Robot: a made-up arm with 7 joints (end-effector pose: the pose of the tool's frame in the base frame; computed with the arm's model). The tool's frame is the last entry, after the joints. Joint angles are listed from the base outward.
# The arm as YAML. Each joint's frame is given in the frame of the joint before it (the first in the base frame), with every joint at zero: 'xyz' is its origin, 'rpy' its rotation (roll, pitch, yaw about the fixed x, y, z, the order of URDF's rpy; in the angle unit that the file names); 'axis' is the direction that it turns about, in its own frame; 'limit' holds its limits. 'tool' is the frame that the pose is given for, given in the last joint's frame.
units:
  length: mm
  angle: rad
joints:
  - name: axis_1
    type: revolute
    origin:
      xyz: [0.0, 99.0, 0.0]
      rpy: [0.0, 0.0, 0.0]
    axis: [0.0, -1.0, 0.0]
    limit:
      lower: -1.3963
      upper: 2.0
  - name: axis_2
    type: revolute
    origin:
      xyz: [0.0, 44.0, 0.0]
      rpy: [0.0, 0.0, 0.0]
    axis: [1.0, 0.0, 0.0]
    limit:
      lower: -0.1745
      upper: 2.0
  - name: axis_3
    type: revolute
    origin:
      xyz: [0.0, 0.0, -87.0]
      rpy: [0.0, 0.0, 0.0]
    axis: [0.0, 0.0, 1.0]
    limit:
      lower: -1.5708
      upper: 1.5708
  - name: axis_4
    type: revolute
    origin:
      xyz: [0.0, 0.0, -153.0]
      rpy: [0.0, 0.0, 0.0]
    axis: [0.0, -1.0, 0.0]
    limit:
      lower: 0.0
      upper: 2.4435
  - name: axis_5
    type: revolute
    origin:
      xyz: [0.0, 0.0, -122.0]
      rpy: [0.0, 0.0, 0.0]
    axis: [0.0, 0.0, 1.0]
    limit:
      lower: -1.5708
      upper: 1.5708
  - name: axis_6
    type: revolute
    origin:
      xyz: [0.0, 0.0, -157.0]
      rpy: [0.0, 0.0, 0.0]
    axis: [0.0, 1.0, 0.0]
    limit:
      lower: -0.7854
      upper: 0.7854
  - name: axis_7
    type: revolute
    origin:
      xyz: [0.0, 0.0, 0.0]
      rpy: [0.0, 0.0, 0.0]
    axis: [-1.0, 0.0, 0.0]
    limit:
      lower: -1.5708
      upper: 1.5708
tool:
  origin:
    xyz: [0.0, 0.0, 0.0]
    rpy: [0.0, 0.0, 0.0]
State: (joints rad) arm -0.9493 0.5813 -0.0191 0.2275 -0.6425 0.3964 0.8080
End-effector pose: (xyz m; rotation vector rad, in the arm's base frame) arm -0.3117 0.4230 -0.3006 -0.2075 1.4638 -0.3577
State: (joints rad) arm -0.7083 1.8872 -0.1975 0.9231 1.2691 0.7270 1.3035
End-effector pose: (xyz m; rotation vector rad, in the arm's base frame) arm 0.2214 0.5446 -0.0769 -0.3729 0.0436 0.0448
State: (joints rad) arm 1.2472 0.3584 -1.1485 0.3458 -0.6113 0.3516 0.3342
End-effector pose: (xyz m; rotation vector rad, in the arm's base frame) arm 0.4871 0.2385 -0.1225 1.1457 -0.4779 -1.2197
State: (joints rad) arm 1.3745 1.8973 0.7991 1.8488 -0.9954 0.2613 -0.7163
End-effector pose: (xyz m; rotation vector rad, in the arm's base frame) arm -0.1936 0.2361 0.2292 -1.7738 0.0052 -0.8083
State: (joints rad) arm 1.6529 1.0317 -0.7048 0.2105 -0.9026 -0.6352 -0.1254
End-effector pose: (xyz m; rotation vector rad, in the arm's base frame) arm 0.2910 0.5637 0.0685 1.6431 -1.1371 -0.9684
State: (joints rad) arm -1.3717 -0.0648 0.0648 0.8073 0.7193 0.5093 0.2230
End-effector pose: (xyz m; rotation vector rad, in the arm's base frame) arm -0.3845 0.1280 -0.2828 -0.1633 0.9137 0.9577
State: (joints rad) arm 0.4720 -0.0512 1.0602 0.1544 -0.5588 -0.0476 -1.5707
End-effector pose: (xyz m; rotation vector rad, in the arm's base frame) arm 0.2537 0.1540 -0.4509 1.4363 -0.0704 0.8666
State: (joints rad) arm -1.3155 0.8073 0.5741 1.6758 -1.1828 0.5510 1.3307
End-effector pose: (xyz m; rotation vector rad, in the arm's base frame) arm 0.0232 0.3994 -0.2347 0.3222 0.9876 -0.9820
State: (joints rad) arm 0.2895 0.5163 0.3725 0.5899 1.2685 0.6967 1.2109
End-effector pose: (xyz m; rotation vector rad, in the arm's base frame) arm 0.2477 0.4251 -0.3253 -1.5336 -1.3649 0.7240
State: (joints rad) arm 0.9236 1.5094 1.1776 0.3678 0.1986 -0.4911 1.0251
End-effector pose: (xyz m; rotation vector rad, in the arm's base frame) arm -0.0261 0.6481 0.0679 1.1402 -2.3476 0.1117
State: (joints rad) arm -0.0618 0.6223 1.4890 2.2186 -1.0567 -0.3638 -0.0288
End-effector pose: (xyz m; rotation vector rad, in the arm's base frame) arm 0.0225 0.3649 0.0698 2.7583 -0.8950 -0.5505
